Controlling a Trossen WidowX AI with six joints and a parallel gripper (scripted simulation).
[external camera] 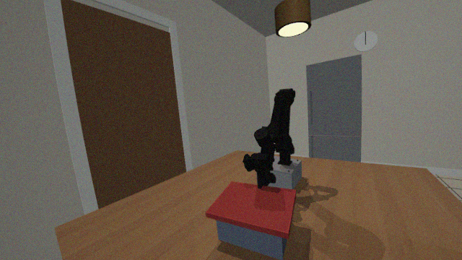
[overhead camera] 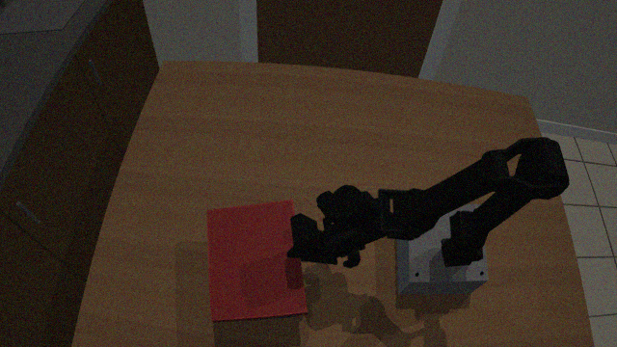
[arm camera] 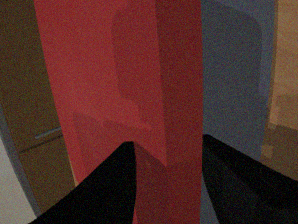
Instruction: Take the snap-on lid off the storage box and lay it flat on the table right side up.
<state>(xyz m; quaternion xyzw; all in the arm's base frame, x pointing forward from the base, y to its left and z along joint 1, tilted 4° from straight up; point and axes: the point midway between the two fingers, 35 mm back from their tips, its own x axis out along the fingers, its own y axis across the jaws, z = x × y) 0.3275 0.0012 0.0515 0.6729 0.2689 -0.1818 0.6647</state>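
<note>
The red lid lies 80 mm ahead of my gripper tip and 10 mm to the left of it. The rest, counted from my gripper tip: blue-grey storage box: 70 mm ahead, 10 mm to the left, 60 mm below.
</note>
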